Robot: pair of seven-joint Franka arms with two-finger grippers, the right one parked.
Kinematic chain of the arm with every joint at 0, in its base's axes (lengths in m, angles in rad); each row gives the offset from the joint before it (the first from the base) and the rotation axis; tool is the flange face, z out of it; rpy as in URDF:
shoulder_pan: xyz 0 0 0.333 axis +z
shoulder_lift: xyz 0 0 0 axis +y
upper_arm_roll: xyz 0 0 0.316 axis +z
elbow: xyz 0.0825 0 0 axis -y
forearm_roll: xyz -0.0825 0 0.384 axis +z
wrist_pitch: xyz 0 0 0 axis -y
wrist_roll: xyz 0.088 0 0 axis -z
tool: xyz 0 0 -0.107 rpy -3.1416 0 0
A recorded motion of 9 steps. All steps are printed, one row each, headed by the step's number.
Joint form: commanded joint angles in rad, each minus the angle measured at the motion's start. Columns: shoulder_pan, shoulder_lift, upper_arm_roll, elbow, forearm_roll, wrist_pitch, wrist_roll.
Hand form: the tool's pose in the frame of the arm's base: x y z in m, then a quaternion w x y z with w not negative. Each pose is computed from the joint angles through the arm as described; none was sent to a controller.
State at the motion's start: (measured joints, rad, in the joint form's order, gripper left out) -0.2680 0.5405 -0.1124 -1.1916 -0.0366 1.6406 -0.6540
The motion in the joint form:
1: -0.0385 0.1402 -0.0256 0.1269 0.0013 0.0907 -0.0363
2: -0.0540 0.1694 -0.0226 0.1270 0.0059 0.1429 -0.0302
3: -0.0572 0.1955 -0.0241 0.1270 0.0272 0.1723 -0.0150
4: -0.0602 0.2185 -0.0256 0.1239 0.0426 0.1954 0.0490
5: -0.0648 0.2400 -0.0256 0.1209 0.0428 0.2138 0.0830
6: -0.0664 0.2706 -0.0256 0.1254 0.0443 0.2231 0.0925
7: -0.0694 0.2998 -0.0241 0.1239 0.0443 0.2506 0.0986
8: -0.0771 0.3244 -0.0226 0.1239 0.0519 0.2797 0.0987
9: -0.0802 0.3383 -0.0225 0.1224 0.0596 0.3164 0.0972
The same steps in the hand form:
1: 0.6812 -0.2930 0.4364 0.04916 0.98826 0.14012 -0.03596
2: 0.6853 -0.3045 0.4191 0.05357 0.98940 0.13259 -0.02539
3: 0.6896 -0.3074 0.4021 0.04732 0.99120 0.12218 -0.01901
4: 0.6921 -0.3103 0.3853 0.04217 0.99514 0.08755 -0.01584
5: 0.6930 -0.3144 0.3692 0.04182 0.99656 0.06913 -0.01832
6: 0.6949 -0.3161 0.3489 0.03862 0.99684 0.06441 -0.02583
7: 0.6970 -0.3185 0.3283 0.03868 0.99697 0.06165 -0.02755
8: 0.6977 -0.3237 0.3119 0.03706 0.99732 0.05822 -0.02422
9: 0.7000 -0.3266 0.3037 0.03953 0.99749 0.05712 -0.01347

